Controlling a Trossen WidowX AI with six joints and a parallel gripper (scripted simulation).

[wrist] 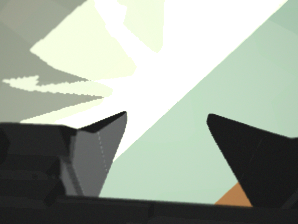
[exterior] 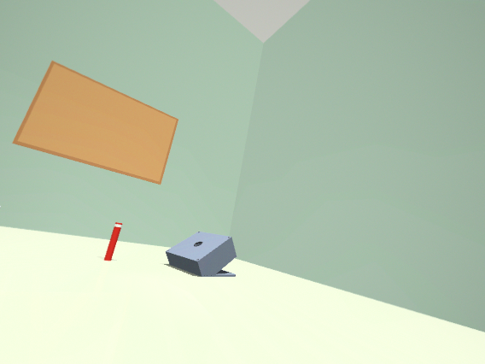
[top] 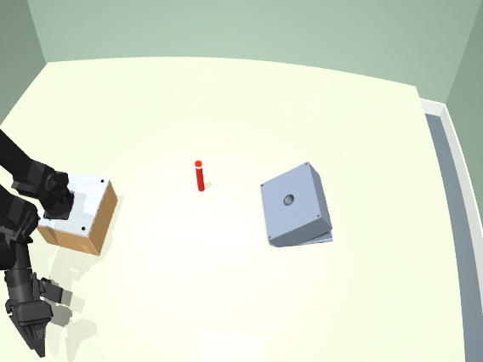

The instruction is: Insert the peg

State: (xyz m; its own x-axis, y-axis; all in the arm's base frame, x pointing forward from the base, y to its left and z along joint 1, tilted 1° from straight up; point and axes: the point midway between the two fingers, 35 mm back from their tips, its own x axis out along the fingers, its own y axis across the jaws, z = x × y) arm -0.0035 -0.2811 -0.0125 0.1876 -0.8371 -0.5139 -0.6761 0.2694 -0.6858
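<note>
Now: the red round peg 290 mm ahead of my gripper tip and 420 mm to the left of it. Round my gripper tip: sloped panel (470 mm ahead, 340 mm to the left, 20 mm below).
</note>
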